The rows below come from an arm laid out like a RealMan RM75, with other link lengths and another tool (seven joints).
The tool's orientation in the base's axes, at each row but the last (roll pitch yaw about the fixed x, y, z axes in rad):
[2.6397, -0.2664, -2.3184]
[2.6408, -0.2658, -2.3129]
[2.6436, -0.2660, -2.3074]
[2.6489, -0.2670, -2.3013]
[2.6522, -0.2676, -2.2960]
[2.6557, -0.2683, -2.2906]
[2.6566, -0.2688, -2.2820]
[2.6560, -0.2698, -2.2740]
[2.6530, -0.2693, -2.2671]
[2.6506, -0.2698, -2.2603]
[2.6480, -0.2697, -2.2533]
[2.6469, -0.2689, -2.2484]
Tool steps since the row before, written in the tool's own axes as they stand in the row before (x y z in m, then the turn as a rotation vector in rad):
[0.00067, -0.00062, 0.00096, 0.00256, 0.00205, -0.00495]
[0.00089, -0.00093, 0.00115, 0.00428, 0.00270, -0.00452]
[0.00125, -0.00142, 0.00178, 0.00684, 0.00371, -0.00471]
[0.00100, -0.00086, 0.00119, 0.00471, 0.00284, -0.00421]
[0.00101, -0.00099, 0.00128, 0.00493, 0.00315, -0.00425]
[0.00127, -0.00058, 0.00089, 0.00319, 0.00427, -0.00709]
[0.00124, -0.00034, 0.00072, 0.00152, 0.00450, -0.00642]
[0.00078, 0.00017, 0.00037, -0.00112, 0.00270, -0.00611]
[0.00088, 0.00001, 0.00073, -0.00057, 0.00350, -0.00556]
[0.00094, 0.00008, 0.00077, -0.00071, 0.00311, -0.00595]
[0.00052, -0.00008, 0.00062, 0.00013, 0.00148, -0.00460]
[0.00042, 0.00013, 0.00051, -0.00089, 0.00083, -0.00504]
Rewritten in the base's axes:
[-0.00058, -0.00075, -0.00092, -0.00030, -0.00118, 0.00581]
[-0.00064, -0.00109, -0.00117, -0.00200, -0.00189, 0.00620]
[-0.00091, -0.00160, -0.00183, -0.00414, -0.00306, 0.00750]
[-0.00075, -0.00113, -0.00114, -0.00252, -0.00205, 0.00612]
[-0.00072, -0.00123, -0.00127, -0.00282, -0.00200, 0.00635]
[-0.00092, -0.00120, -0.00068, -0.00093, -0.00036, 0.00881]
[-0.00094, -0.00104, -0.00044, -0.00036, 0.00110, 0.00790]
[-0.00078, -0.00041, -0.00003, 0.00220, 0.00188, 0.00612]
[-0.00092, -0.00056, -0.00038, 0.00110, 0.00207, 0.00616]
[-0.00102, -0.00056, -0.00037, 0.00162, 0.00187, 0.00628]
[-0.00059, -0.00037, -0.00042, 0.00140, 0.00033, 0.00461]
[-0.00060, -0.00017, -0.00026, 0.00264, 0.00063, 0.00442]

